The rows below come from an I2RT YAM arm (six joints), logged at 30 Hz.
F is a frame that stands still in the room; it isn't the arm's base.
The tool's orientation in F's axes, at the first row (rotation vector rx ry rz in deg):
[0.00 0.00 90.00]
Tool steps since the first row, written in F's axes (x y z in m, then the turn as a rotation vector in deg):
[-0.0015 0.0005 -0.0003 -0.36 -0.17 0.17]
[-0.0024 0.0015 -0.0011 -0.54 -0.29 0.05]
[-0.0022 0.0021 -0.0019 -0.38 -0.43 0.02]
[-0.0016 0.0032 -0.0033 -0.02 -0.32 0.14]
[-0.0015 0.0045 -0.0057 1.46 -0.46 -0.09]
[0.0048 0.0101 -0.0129 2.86 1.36 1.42]
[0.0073 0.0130 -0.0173 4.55 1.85 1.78]
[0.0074 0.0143 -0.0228 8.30 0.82 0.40]
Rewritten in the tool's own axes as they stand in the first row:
[0.0005 0.0015 -0.0003 -0.17 0.36 0.17]
[0.0015 0.0024 -0.0011 -0.29 0.54 0.05]
[0.0021 0.0022 -0.0019 -0.43 0.38 0.02]
[0.0032 0.0016 -0.0033 -0.32 0.02 0.14]
[0.0045 0.0015 -0.0057 -0.46 -1.46 -0.09]
[0.0101 -0.0048 -0.0129 1.36 -2.86 1.42]
[0.0130 -0.0073 -0.0173 1.85 -4.55 1.78]
[0.0143 -0.0074 -0.0228 0.82 -8.30 0.40]

